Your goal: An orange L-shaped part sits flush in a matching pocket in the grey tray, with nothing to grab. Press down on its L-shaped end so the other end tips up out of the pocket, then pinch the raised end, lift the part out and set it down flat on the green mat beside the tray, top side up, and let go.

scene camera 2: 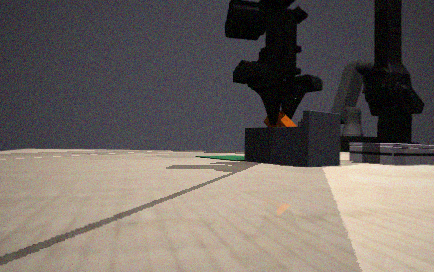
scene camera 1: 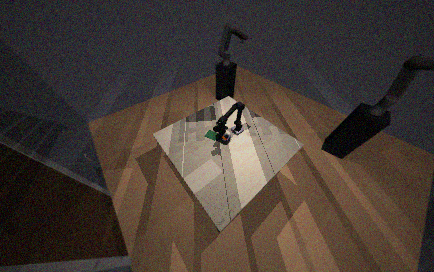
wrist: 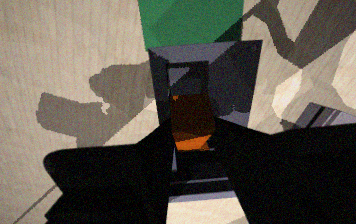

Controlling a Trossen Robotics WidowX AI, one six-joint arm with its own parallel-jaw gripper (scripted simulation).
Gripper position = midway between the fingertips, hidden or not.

I see my gripper [scene camera 2: 279, 125].
My gripper is seen too in the wrist view [wrist: 189, 120].
